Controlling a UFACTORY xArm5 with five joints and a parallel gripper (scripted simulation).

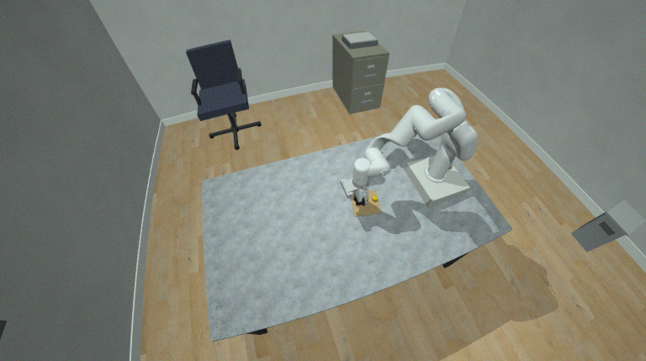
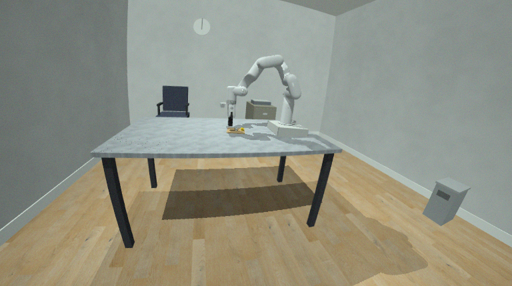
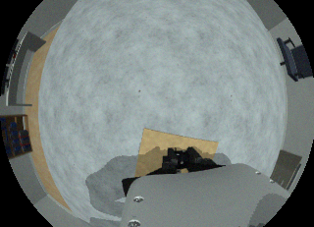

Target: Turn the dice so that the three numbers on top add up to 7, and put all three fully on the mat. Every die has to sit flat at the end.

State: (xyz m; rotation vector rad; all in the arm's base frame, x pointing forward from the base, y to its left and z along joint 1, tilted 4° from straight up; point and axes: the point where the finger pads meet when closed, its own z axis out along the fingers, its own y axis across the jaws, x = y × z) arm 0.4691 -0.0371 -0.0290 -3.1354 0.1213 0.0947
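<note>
My gripper is now 50 mm past the white die and 50 mm above it. Also, from my hand: black die (10 mm below); yellow die (100 mm behind, 50 mm below, 10 mm to the left); tan mat (60 mm below, 50 mm behind).
</note>
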